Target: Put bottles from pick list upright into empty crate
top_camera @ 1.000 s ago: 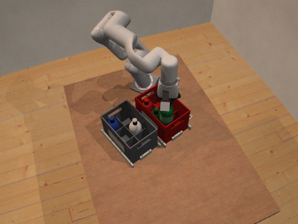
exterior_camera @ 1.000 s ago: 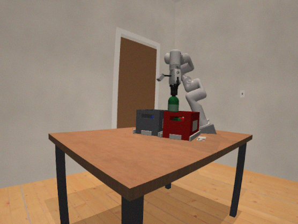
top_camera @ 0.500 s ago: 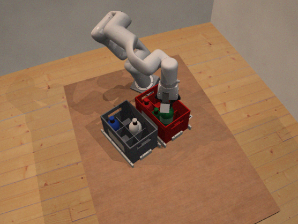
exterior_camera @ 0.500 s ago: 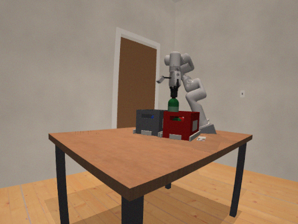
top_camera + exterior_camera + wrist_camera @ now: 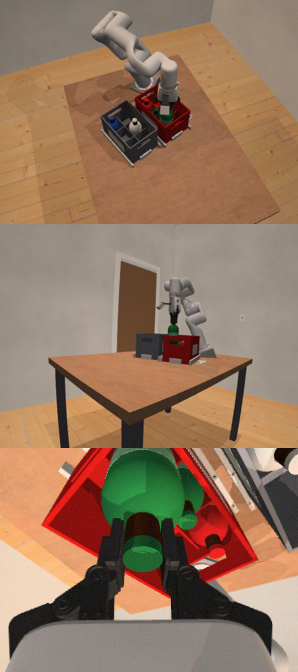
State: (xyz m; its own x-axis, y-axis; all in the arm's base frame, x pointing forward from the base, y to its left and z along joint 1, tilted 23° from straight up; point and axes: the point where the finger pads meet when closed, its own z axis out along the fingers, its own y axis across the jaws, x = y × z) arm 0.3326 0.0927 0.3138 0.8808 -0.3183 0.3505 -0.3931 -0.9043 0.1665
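My hand is 80 mm past the green bottle, 30 mm to the left of it and 190 mm above it. Round my hand: white bottle: 50 mm behind, 170 mm to the right, 190 mm below; then red bottle: 170 mm behind, 60 mm to the right, 190 mm below; then red crate: 100 mm behind, 10 mm to the left, 190 mm below.
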